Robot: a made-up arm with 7 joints. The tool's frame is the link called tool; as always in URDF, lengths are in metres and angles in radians.
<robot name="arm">
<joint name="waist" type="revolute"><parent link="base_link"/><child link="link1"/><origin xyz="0.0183 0.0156 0.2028" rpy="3.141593 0 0"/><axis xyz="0 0 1"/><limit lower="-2.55" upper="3.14" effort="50" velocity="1.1"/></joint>
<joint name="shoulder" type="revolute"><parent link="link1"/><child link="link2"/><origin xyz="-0.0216 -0.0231 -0.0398" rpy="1.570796 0 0"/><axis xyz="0 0 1"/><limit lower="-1.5" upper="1.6" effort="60" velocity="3.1"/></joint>
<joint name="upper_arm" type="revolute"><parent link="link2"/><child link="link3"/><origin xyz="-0.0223 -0.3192 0.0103" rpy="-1.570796 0 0"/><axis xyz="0 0 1"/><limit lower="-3.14" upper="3.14" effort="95" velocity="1.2"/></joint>
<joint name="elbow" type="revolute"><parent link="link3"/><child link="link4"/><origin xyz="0.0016 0.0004 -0.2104" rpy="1.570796 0 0"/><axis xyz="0 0 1"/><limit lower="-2.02" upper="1.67" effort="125" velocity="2.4"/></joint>
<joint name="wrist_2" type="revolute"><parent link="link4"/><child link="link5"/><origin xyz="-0.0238 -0.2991 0.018" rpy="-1.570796 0 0"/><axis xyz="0 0 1"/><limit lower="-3.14" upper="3.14" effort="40" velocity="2"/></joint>
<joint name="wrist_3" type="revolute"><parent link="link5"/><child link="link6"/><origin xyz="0.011 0.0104 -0.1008" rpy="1.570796 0 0"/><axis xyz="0 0 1"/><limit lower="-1.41" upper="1.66" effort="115" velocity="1.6"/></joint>
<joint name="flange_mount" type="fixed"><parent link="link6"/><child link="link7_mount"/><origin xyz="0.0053 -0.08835 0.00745"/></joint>
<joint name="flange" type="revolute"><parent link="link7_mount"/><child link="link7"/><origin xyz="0.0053 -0.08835 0.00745" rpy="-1.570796 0 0"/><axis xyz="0 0 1"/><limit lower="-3.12" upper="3.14" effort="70" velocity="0.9"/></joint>
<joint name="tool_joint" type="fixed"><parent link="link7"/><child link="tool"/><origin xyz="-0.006 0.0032 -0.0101" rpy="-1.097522 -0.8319 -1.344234"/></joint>
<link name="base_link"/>
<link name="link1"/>
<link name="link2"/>
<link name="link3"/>
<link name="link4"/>
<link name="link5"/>
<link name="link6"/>
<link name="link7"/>
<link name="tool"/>
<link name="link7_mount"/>
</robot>
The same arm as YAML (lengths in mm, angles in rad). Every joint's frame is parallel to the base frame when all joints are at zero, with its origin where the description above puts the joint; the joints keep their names.
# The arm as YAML. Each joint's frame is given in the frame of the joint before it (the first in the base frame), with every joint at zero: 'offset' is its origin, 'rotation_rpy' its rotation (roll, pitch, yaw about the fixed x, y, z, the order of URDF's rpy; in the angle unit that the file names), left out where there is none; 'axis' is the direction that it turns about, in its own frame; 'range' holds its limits. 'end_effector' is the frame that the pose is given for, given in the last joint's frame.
length_unit: mm
angle_unit: rad
chain:
  - id: waist
    offset: [18.3, 15.6, 202.8]
    axis: "-z"
    range: [-2.55, 3.14]
  - id: shoulder
    offset: [-21.6, 23.1, 39.8]
    axis: "+y"
    range: [-1.5, 1.6]
  - id: upper_arm
    offset: [-22.3, 10.3, 319.2]
    axis: "-z"
    range: [-3.14, 3.14]
  - id: elbow
    offset: [1.6, -0.4, 210.4]
    axis: "+y"
    range: [-2.02, 1.67]
  - id: wrist_2
    offset: [-23.8, 18.0, 299.1]
    axis: "-z"
    range: [-3.14, 3.14]
  - id: wrist_3
    offset: [11.0, -10.4, 100.8]
    axis: "+y"
    range: [-1.41, 1.66]
  - id: flange
    offset: [10.6, 14.9, 176.7]
    axis: "-z"
    range: [-3.12, 3.14]
end_effector:
  offset: [-6.0, -3.2, 10.1]
  rotation_rpy: [2.0441, 0.8319, 1.3442]

